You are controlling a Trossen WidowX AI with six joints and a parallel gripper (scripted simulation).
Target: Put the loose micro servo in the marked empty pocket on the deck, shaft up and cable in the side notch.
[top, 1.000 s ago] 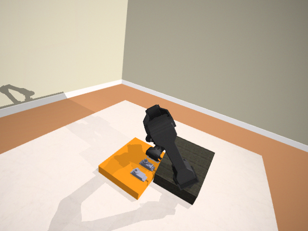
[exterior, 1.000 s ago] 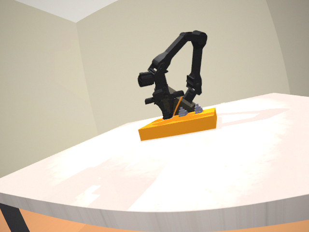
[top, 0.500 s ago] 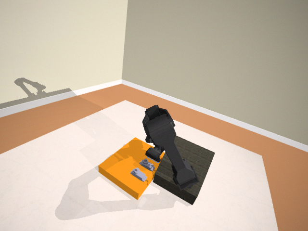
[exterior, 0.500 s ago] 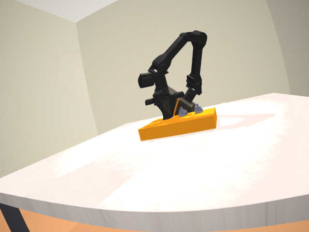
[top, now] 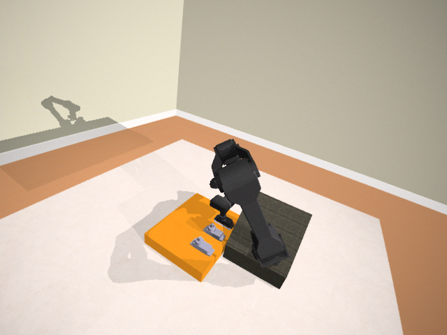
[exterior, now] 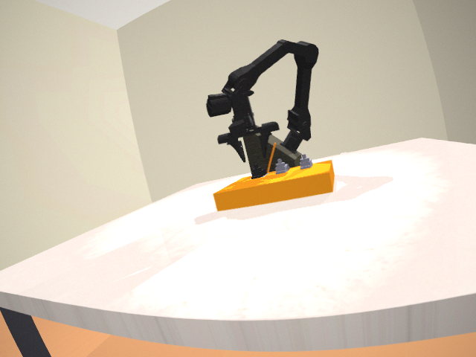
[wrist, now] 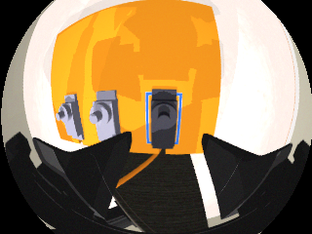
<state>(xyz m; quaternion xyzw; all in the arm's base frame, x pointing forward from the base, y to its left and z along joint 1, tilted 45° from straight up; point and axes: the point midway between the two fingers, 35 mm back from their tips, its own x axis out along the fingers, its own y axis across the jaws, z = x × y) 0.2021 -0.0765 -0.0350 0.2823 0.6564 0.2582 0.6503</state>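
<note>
Now: the orange deck 11 cm ahead of my gripper tip, 8 cm to the left of it and 8 cm below it.
</note>
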